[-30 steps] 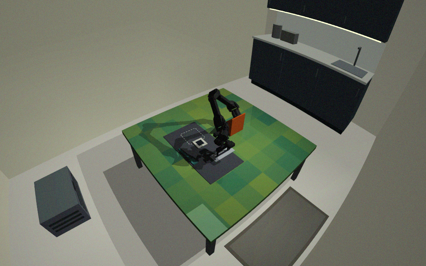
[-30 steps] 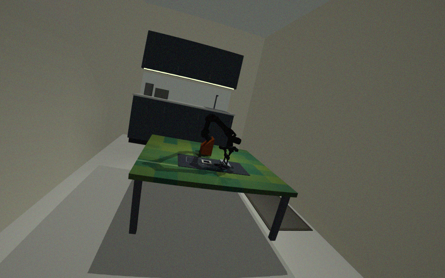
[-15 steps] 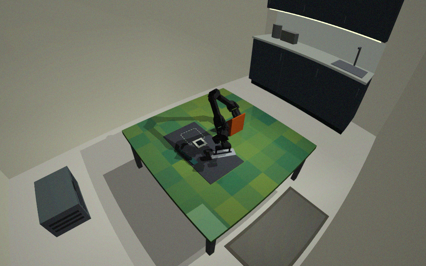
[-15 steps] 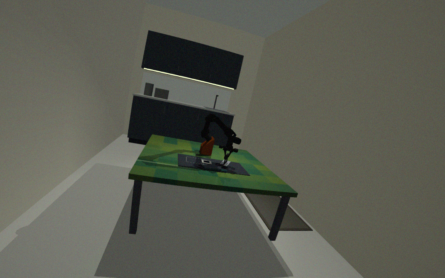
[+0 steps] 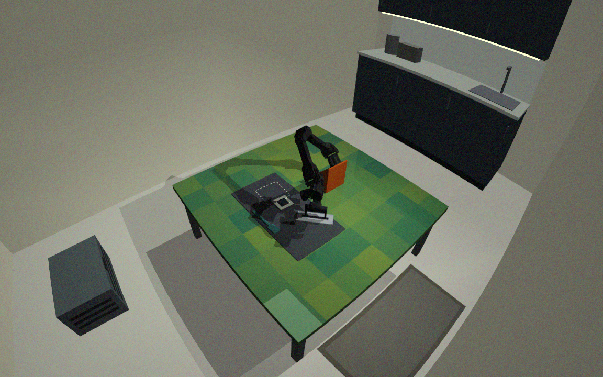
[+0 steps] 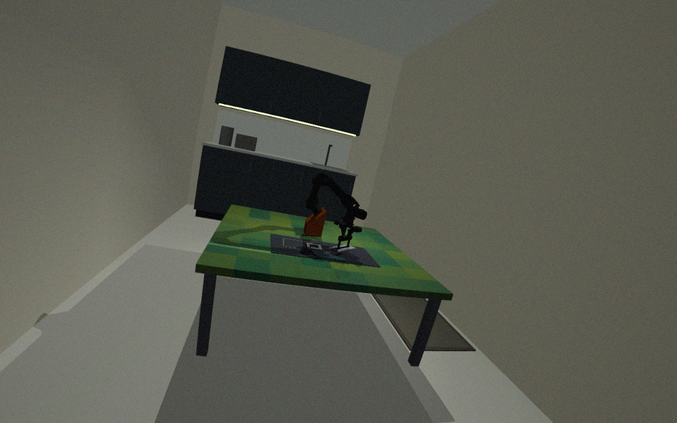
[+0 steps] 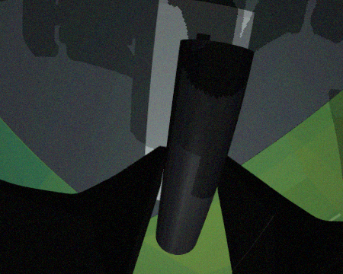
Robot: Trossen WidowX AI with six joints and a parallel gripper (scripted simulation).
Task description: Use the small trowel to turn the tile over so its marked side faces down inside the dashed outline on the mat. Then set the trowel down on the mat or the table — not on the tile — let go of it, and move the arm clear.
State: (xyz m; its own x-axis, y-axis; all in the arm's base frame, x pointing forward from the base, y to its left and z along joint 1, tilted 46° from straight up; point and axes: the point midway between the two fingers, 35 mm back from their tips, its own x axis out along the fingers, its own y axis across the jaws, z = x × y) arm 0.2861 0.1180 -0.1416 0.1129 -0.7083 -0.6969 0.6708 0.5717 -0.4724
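My gripper tip is now 30 mm above the small trowel, 10 mm to the left of it and 10 mm short of it. From my gripper tip the other things lie so: dark mat: 140 mm to the right, 110 mm ahead, 90 mm below; teal spatula-like tool: 250 mm ahead, 100 mm to the right, 60 mm below; tile: 190 mm to the right, 90 mm ahead, 60 mm below.
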